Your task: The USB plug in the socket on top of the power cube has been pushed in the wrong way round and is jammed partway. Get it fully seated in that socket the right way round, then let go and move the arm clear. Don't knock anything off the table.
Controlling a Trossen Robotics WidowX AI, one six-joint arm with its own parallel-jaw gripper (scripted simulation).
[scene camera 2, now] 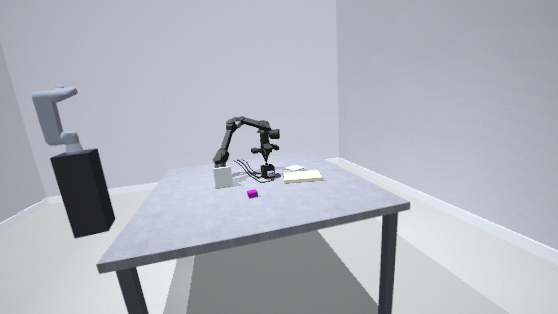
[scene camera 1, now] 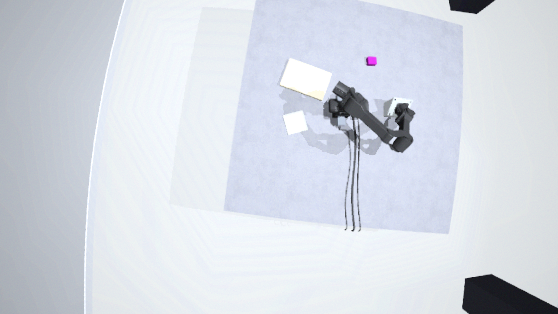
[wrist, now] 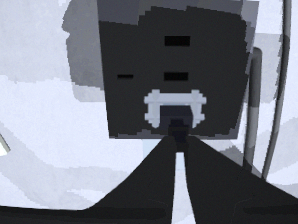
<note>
I see my gripper (wrist: 178, 145), a dark USB plug (wrist: 177, 119), a cream flat block (scene camera 1: 303, 78) and a black power cube (wrist: 174, 53).
The wrist view misses the cream flat block: it is out of frame.
</note>
